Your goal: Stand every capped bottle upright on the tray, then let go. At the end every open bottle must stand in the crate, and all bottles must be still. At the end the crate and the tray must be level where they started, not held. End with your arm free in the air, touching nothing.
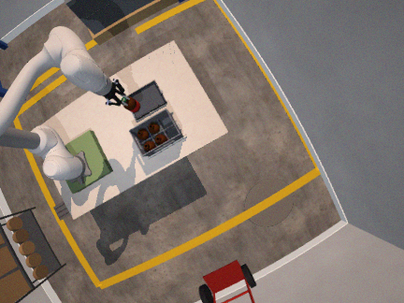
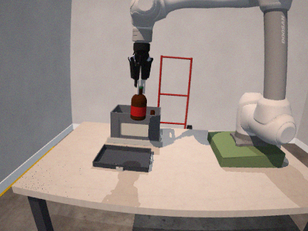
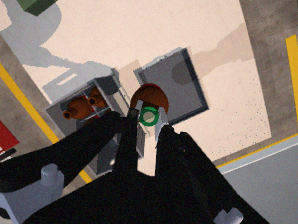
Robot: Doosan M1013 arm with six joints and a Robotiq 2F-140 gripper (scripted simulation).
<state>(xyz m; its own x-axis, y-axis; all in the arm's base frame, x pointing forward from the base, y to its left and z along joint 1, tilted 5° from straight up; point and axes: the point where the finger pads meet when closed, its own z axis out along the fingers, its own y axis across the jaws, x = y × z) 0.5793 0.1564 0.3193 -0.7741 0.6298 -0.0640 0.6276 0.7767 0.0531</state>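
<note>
My hand is 70 mm above the bottle. Round my hand: dark tray: 50 mm ahead, 80 mm to the left, 330 mm below; then crate: 50 mm ahead, 190 mm to the right, 260 mm below.
</note>
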